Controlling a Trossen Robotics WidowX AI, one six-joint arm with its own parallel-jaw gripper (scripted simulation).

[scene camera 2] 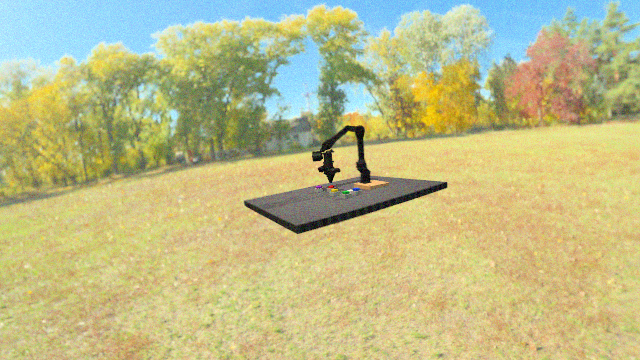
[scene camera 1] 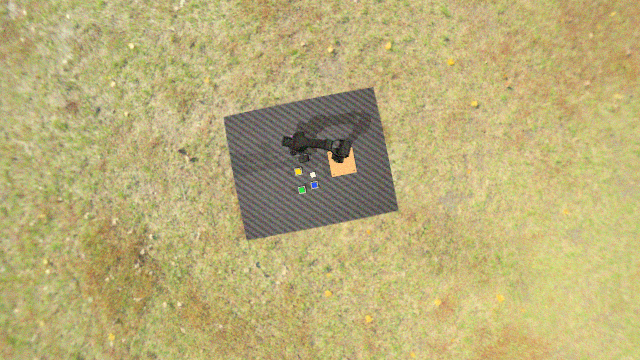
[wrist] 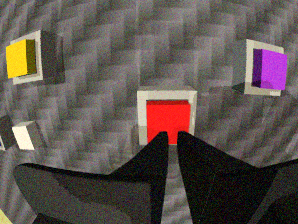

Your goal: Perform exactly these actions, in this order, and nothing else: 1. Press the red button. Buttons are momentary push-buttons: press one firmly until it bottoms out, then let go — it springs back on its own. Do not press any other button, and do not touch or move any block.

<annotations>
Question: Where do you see a red button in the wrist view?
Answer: At 172, 116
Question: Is my gripper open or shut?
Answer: Shut.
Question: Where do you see a yellow button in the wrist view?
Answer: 25, 59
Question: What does my gripper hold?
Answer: Nothing.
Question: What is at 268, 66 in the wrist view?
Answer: A purple button.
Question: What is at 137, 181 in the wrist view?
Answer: My gripper.
</annotations>
